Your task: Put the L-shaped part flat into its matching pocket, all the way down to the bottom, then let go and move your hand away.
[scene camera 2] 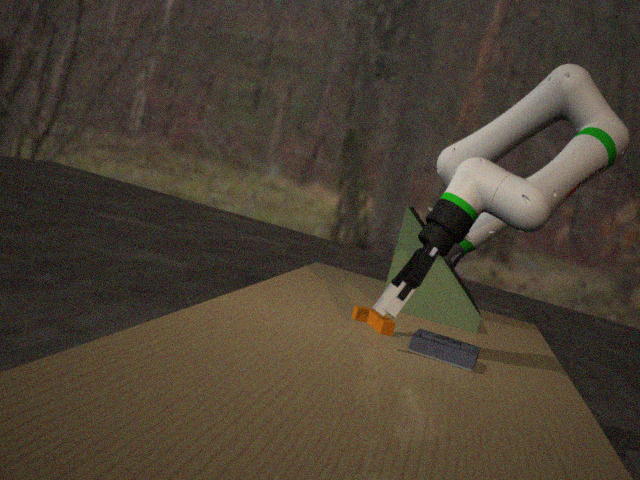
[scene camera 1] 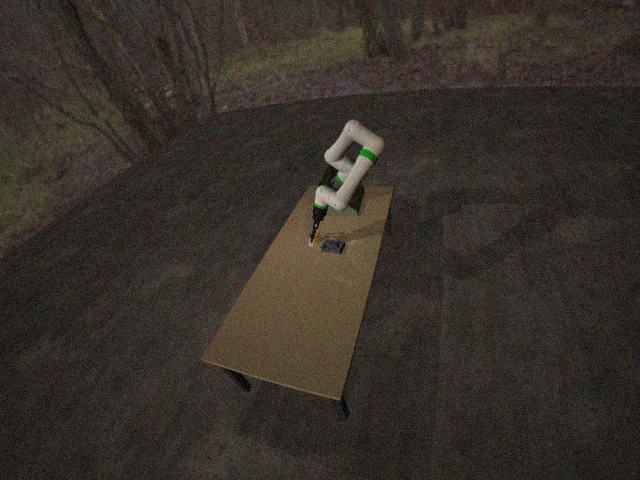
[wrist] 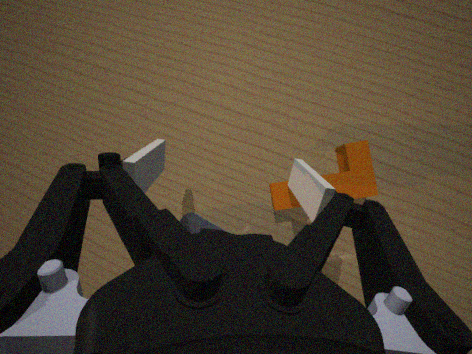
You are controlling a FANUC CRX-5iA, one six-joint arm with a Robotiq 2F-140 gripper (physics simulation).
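Places are measured from the arm's base along level axes (x ahead, y up, z right), in metres.
Pixels of known places: gripper, fingertip midpoint: (scene camera 2: pixel 383 312) (scene camera 1: pixel 311 241) (wrist: pixel 229 163); arm's base, link origin: (scene camera 1: pixel 338 185).
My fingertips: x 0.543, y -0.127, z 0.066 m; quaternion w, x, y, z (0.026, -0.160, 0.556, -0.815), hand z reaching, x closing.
Ahead of a thing's pixels: the offset from my fingertips to its top centre. Level surfaces: height alone.
The orange L-shaped part @(dx -0.093, dy -0.026, dz +0.024 m) (scene camera 1: pixel 317 238) (scene camera 2: pixel 379 322) (wrist: pixel 357 184) lies on the table, outside the pocket. The dark grey-blue block @(dx -0.003, dy -0.020, dz -0.148 m) (scene camera 1: pixel 331 251) (scene camera 2: pixel 443 353) (wrist: pixel 201 223) stands apart from it, to its right in both scene views; the inside of its pocket is not clear. In the wrist view a corner of the block shows above the gripper's body. My gripper (scene camera 1: pixel 311 242) (scene camera 2: pixel 387 310) (wrist: pixel 229 163) is open and empty, low near the orange part. In the wrist view its right finger covers some of the part's long arm, and the short arm lies right of that finger.
The long wooden table @(dy -0.056 m) (scene camera 1: pixel 294 310) (scene camera 2: pixel 289 403) (wrist: pixel 225 75) carries everything. A green wedge-shaped stand (scene camera 1: pixel 350 211) (scene camera 2: pixel 436 297) is at the arm's base, behind the block. Arm shadows fall across the table near the block.
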